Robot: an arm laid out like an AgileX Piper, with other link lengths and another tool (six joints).
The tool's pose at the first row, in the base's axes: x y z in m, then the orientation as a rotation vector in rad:
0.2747, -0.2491, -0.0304, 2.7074, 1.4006, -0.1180
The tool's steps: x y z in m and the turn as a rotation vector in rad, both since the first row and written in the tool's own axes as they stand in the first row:
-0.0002, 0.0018, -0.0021, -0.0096, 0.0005, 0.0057
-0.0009, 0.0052, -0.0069, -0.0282, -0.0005, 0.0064
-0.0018, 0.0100, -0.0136, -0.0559, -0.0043, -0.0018
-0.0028, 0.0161, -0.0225, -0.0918, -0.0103, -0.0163
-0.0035, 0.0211, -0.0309, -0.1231, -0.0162, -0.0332
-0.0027, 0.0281, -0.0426, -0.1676, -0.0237, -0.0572
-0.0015, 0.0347, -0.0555, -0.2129, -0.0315, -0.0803
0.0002, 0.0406, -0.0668, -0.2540, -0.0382, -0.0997
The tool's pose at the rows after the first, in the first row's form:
0.2761, -0.2501, -0.0282, 2.7037, 1.3899, -0.1099
0.2786, -0.2520, -0.0232, 2.6887, 1.3827, -0.0977
0.2822, -0.2547, -0.0162, 2.6593, 1.3838, -0.0835
0.2868, -0.2580, -0.0070, 2.6182, 1.3898, -0.0669
0.2907, -0.2605, 0.0016, 2.5792, 1.4000, -0.0540
0.2972, -0.2625, 0.0135, 2.5241, 1.4137, -0.0347
0.3037, -0.2638, 0.0264, 2.4688, 1.4247, -0.0156
0.3098, -0.2645, 0.0377, 2.4198, 1.4321, 0.0018

